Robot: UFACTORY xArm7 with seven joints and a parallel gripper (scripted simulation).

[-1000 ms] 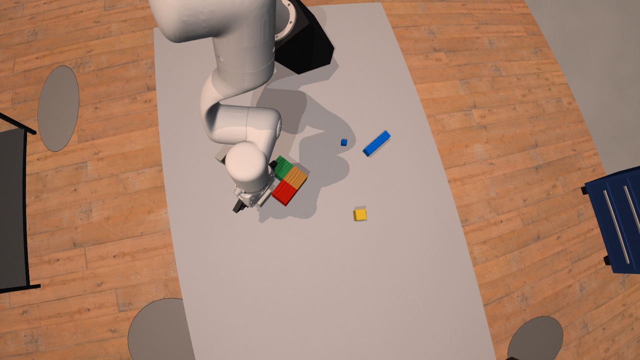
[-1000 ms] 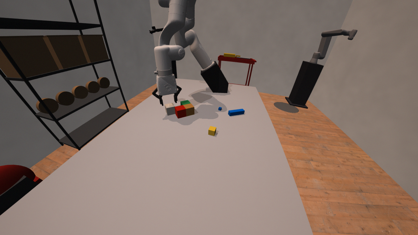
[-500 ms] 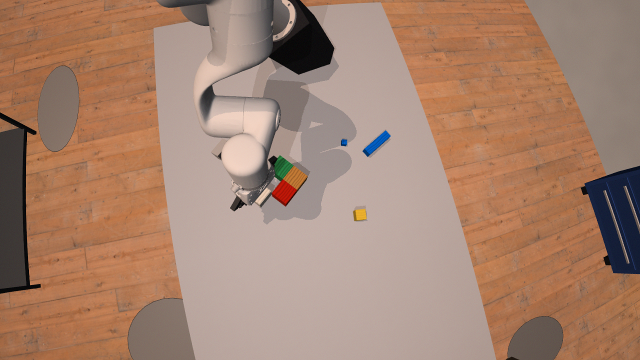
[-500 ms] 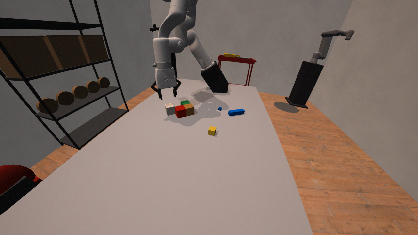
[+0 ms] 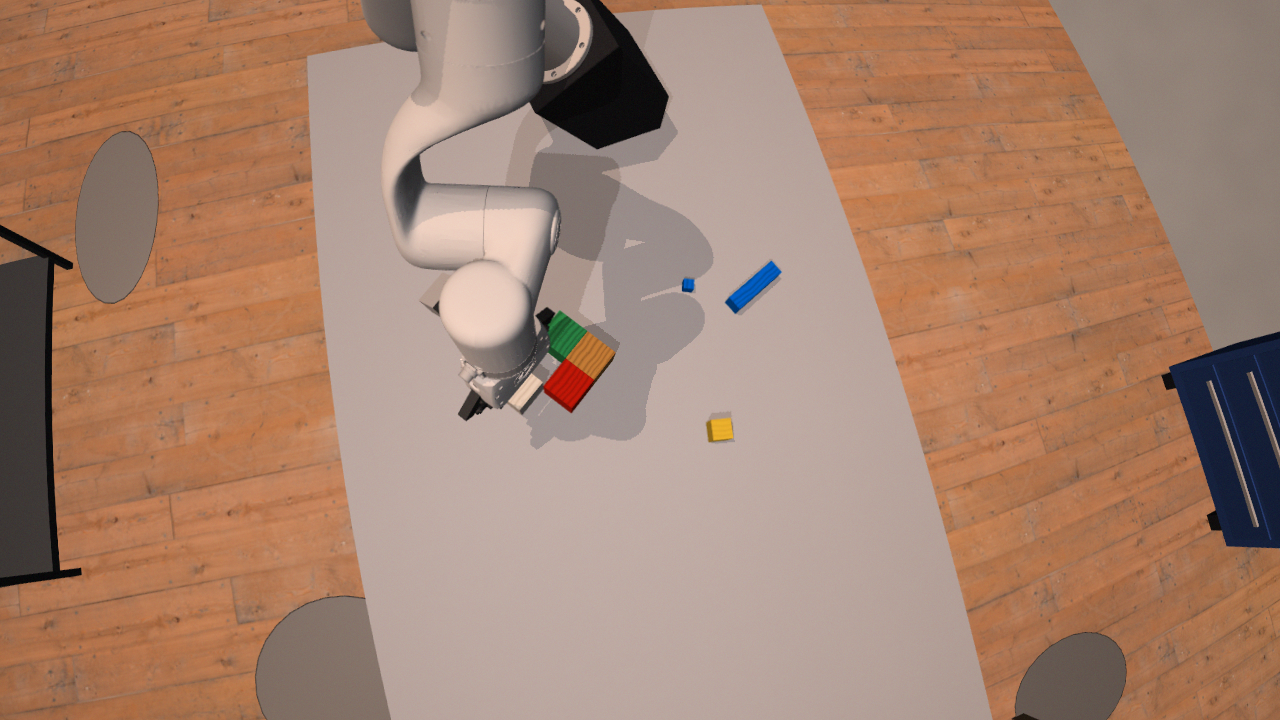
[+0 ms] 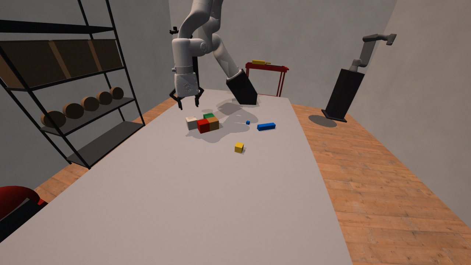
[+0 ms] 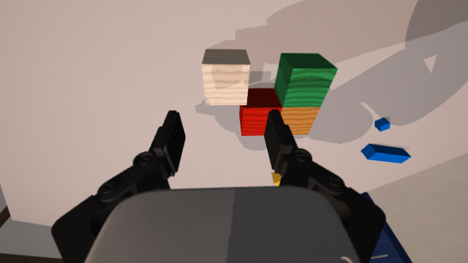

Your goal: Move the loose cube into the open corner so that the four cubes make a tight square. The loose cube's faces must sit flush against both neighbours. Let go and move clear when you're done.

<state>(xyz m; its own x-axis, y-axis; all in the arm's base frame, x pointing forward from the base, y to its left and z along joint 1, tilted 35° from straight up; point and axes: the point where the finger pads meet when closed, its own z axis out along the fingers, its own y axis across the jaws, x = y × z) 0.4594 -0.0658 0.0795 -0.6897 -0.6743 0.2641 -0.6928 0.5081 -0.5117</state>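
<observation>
Now: hand 10 cm above the white cube. The rest, counted from my hand: red cube (7 cm to the left, 10 cm below); orange cube (3 cm behind, 11 cm to the left, 10 cm below); green cube (7 cm behind, 7 cm to the left, 10 cm below).
</observation>
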